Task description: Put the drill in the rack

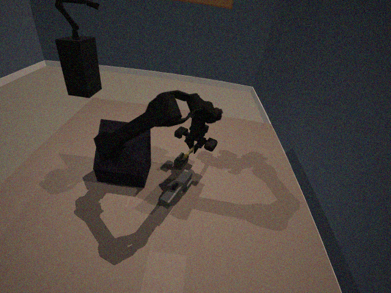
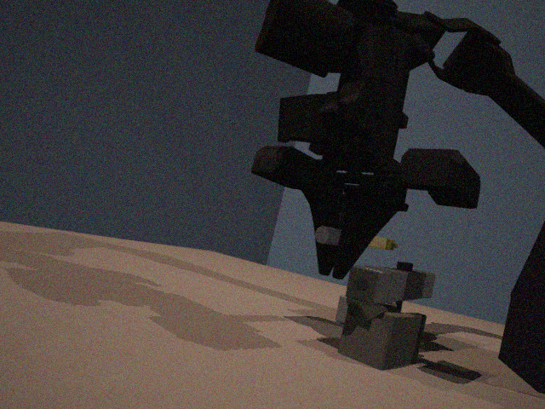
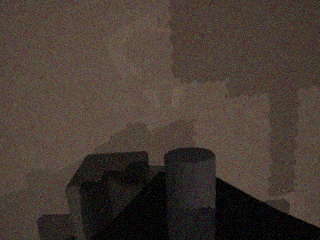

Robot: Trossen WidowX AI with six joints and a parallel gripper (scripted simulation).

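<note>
Right now the drill is 4 cm to the right of my gripper tip, 4 cm above it and 1 cm behind it. Round my gripper tip: rack (5 cm behind, 4 cm below, 3 cm to the right); then dark key (23 cm to the right, 4 cm behind); then grey housing block (21 cm to the right, 3 cm behind, 1 cm below).
</note>
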